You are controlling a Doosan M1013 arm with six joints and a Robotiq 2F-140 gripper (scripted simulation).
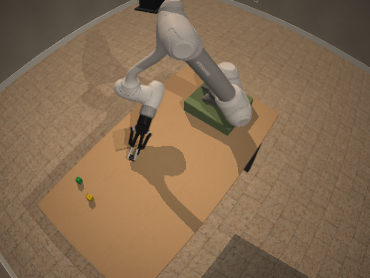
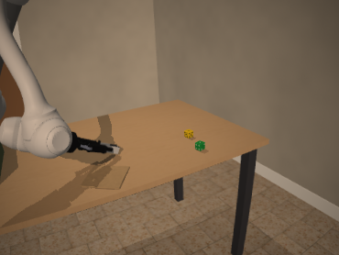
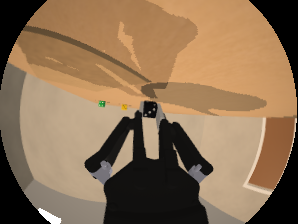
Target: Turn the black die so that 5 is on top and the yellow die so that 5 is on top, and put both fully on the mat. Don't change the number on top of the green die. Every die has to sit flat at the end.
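Now: hand 8 cm past the mat, 12 cm to the left of it and 4 cm above it. Round my hand: black die 2 cm ahead, 1 cm below; then green die 30 cm ahead, 20 cm to the right, 2 cm below; then yellow die 35 cm ahead, 8 cm to the right, 2 cm below.
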